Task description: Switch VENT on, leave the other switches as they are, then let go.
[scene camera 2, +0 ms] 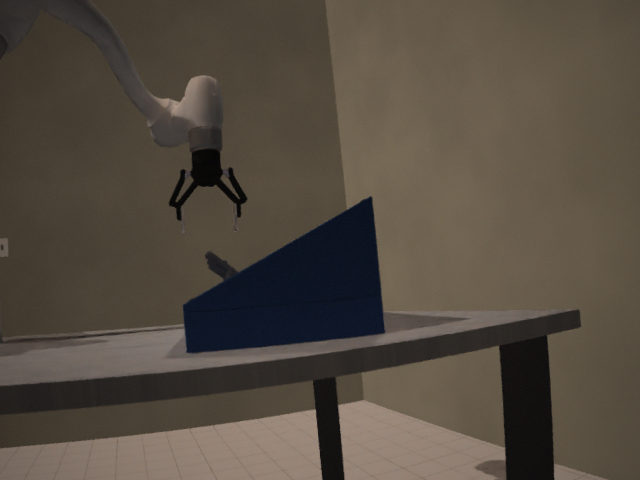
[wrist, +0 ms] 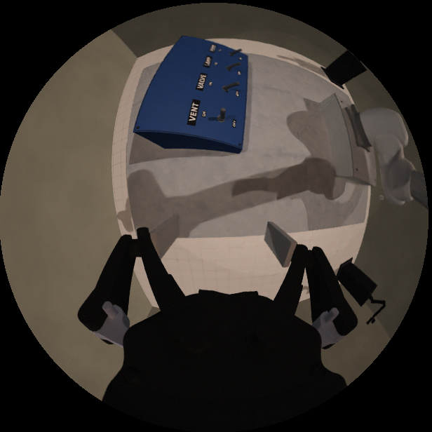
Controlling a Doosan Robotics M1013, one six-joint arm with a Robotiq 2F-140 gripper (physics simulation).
Scene:
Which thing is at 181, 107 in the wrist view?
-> A blue sloped switch panel.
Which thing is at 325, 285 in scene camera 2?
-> A blue sloped switch panel.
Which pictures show the gripper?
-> Scene camera 2 and the wrist view: all of them.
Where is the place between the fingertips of the gripper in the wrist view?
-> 223, 228

